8 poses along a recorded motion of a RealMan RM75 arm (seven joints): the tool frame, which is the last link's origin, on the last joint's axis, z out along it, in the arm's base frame.
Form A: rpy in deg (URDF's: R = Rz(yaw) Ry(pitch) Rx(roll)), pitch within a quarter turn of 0, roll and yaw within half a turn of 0; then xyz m.
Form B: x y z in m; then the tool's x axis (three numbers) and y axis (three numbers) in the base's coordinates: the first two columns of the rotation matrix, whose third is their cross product. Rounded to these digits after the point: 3 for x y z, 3 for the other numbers.
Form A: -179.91 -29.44 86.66 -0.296 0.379 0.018
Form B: -0.296 0.379 0.018 0.051 0.869 0.492 0.998 -0.057 -0.001
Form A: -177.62 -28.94 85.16 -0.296 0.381 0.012
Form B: -0.296 0.381 0.012 0.074 0.872 0.484 0.997 -0.064 -0.036
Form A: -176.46 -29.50 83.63 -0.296 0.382 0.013
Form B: -0.296 0.382 0.013 0.097 0.865 0.492 0.995 -0.081 -0.054
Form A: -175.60 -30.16 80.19 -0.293 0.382 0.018
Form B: -0.293 0.382 0.018 0.147 0.852 0.502 0.989 -0.132 -0.066
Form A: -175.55 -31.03 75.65 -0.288 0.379 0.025
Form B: -0.288 0.379 0.025 0.212 0.830 0.515 0.976 -0.208 -0.066
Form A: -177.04 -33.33 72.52 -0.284 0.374 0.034
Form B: -0.284 0.374 0.034 0.251 0.797 0.549 0.961 -0.273 -0.043
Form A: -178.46 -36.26 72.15 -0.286 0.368 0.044
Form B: -0.286 0.368 0.044 0.247 0.768 0.591 0.956 -0.291 -0.022
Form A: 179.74 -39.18 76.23 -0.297 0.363 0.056
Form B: -0.297 0.363 0.056 0.185 0.753 0.632 0.971 -0.241 0.004
